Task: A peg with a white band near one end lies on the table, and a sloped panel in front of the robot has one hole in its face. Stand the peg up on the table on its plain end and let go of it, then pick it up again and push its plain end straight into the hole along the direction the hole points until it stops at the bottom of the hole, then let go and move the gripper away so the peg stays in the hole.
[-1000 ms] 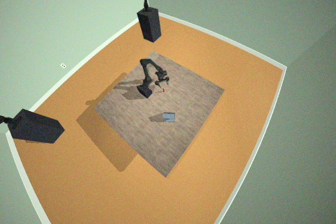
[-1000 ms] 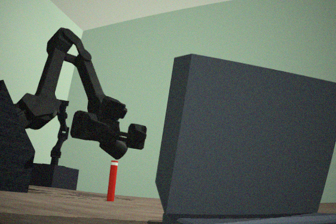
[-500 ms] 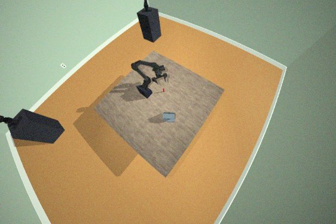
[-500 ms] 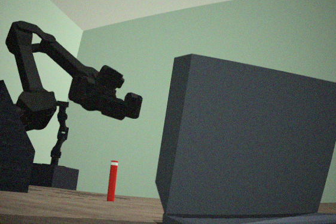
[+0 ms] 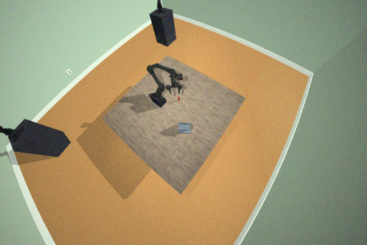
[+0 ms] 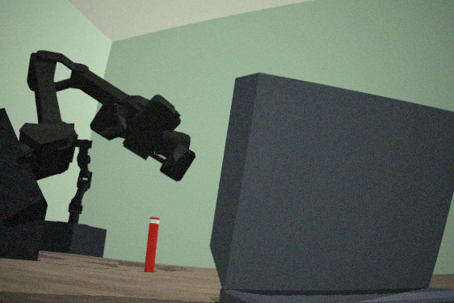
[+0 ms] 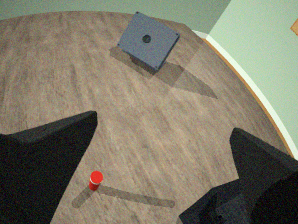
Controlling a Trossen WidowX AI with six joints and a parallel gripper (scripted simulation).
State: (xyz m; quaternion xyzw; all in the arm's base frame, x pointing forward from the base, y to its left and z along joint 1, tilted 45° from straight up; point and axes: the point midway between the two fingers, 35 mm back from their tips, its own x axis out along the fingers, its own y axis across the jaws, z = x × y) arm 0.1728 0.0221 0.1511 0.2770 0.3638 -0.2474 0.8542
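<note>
The red peg is 1 cm ahead of my gripper tip, 3 cm to the left of it and 12 cm below it. Also, from my gripper tip: sloped grey panel: 27 cm ahead, 21 cm to the right, 11 cm below.
</note>
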